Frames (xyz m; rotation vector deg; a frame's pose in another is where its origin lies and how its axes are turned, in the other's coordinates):
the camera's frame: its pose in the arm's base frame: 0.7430 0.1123 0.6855 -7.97 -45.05 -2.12
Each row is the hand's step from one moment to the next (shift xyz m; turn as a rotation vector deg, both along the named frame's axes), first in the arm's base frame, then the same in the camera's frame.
Working: the arm's base frame: its pose in the camera's frame: -1.0120 -0.0983 0.0282 7.97 45.05 2.12

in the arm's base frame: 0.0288 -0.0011 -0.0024 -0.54 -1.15 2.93
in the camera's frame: 0.0186 0.0016 -0.0221 1.67 -1.51 2.26
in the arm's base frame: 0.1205 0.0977 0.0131 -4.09 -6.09 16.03
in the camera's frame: 0.0962 0.1055 -0.0620 8.34 -8.16 13.22
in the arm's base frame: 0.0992 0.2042 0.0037 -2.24 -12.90 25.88
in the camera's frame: 0.0765 0.2102 -0.0388 16.49 -15.84 17.85
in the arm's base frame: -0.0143 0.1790 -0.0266 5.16 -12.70 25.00
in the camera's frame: -0.0256 0.1790 0.0163 21.10 -14.91 12.06
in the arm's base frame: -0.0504 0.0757 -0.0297 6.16 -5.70 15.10
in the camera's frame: -0.0552 0.0740 0.0252 14.93 -6.80 5.42
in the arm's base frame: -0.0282 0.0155 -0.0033 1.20 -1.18 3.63
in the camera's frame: -0.0220 0.0133 0.0197 3.39 -1.47 1.53
